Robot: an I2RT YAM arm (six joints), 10 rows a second.
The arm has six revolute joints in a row. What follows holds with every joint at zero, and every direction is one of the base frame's.
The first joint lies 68 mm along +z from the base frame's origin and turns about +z.
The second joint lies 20 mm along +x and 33.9 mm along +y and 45.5 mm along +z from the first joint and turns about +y.
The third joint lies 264 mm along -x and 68.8 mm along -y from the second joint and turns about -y.
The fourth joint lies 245 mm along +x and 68.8 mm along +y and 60 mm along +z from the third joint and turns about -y.
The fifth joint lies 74 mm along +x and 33.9 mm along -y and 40.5 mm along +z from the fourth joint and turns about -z.
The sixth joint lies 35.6 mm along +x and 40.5 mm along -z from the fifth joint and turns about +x.
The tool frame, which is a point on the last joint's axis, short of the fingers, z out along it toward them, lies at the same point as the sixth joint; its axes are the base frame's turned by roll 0, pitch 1.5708 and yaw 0 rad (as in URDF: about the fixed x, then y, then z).
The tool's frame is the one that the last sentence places.
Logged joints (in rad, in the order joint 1, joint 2, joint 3, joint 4, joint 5, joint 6), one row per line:
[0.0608, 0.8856, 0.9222, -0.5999, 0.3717, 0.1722]
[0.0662, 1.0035, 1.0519, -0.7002, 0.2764, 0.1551]
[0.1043, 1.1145, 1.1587, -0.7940, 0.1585, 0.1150]
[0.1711, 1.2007, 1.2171, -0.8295, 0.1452, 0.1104]
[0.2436, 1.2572, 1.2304, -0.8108, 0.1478, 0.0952]
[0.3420, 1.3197, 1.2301, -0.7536, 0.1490, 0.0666]
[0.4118, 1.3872, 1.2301, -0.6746, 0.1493, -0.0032]
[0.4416, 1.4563, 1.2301, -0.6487, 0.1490, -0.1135]
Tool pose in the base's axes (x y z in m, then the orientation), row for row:
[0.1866, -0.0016, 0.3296, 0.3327, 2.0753, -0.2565]
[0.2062, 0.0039, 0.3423, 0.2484, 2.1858, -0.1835]
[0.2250, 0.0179, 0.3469, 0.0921, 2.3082, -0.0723]
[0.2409, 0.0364, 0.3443, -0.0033, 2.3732, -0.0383]
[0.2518, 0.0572, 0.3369, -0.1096, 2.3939, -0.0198]
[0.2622, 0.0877, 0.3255, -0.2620, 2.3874, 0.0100]
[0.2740, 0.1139, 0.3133, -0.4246, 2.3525, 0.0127]
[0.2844, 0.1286, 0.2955, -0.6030, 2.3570, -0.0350]
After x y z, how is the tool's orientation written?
As a rotation vector, in radians.
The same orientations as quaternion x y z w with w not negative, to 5 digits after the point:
[0.13697, 0.85439, -0.10560, 0.49001]
[0.10047, 0.88412, -0.07422, 0.45025]
[0.03646, 0.91386, -0.02862, 0.40338]
[-0.00129, 0.92704, -0.01496, 0.37467]
[-0.04260, 0.93040, -0.00770, 0.36399]
[-0.10171, 0.92678, 0.00388, 0.36154]
[-0.16524, 0.91551, 0.00494, 0.36676]
[-0.23244, 0.90856, -0.01349, 0.34685]

